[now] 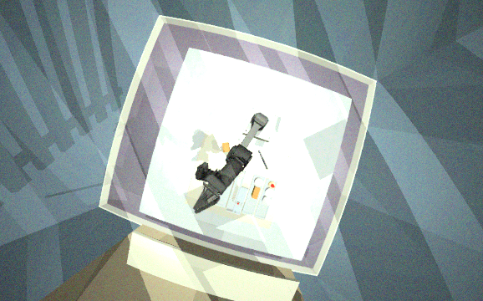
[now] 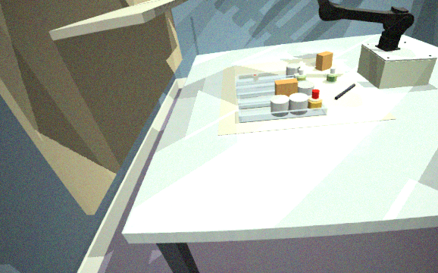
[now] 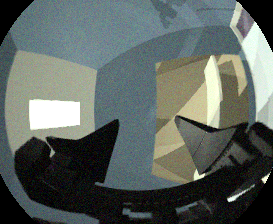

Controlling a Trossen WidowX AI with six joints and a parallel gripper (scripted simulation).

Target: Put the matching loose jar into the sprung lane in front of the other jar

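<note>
My gripper tip is now 150 mm past the black pen, 270 mm to the right of it and 630 mm above it.
</note>
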